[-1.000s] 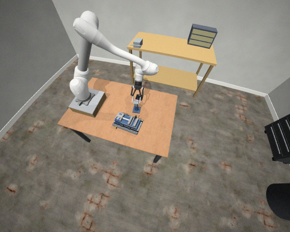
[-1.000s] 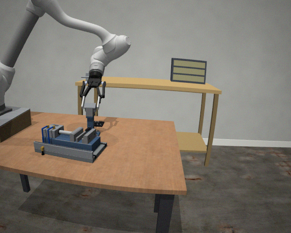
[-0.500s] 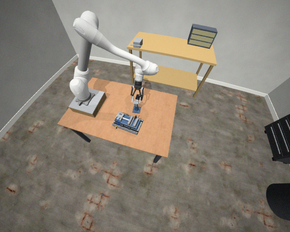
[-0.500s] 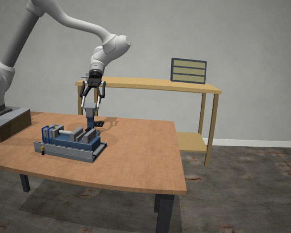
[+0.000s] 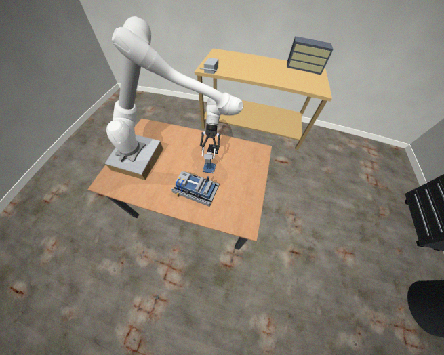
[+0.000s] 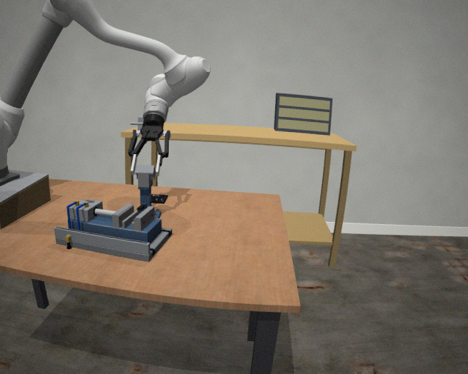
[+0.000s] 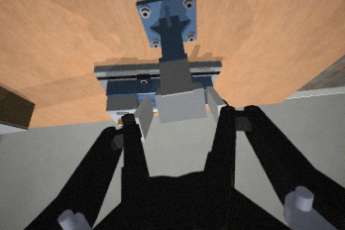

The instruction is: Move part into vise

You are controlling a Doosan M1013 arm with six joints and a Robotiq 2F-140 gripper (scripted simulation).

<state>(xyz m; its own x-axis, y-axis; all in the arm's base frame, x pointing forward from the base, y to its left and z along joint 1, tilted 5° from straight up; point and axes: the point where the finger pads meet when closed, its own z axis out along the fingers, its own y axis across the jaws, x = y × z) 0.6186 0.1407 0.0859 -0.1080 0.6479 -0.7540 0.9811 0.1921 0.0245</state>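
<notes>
Now: the part 1 cm ahead of my hand, 2 cm to the right of it and 2 cm below it. From my hand the other things lie so: work stop (5 cm ahead, 17 cm to the right, 8 cm below); V-block base (1 cm to the right, 17 cm below); V-block post (1 cm to the right, 11 cm below).
</notes>
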